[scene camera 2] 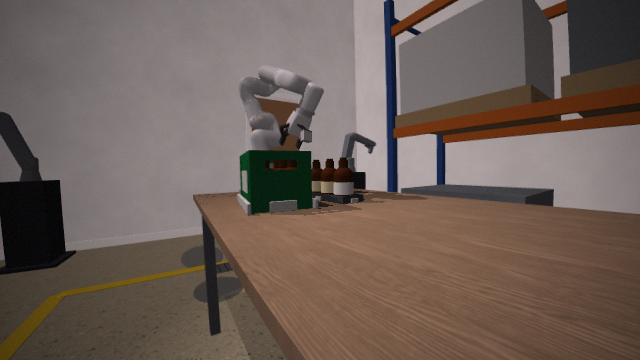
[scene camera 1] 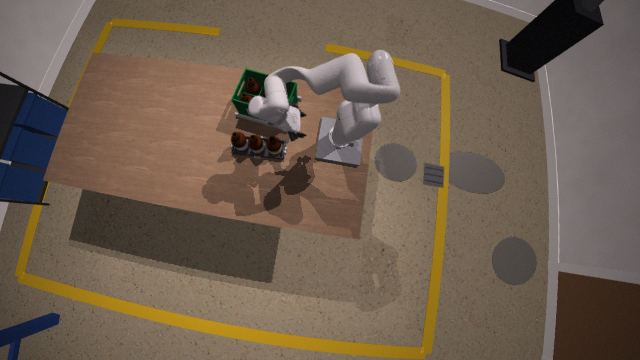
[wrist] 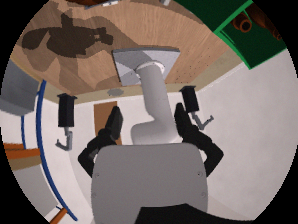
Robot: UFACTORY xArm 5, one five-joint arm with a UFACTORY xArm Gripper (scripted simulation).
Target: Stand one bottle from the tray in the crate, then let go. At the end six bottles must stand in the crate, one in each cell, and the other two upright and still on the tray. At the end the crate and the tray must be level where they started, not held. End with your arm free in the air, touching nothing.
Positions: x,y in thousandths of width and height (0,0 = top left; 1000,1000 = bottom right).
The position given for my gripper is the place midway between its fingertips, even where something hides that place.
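Observation:
My gripper (scene camera 2: 452,404) (wrist: 495,493), visible. Green crate (scene camera 2: 405,518), also visible.

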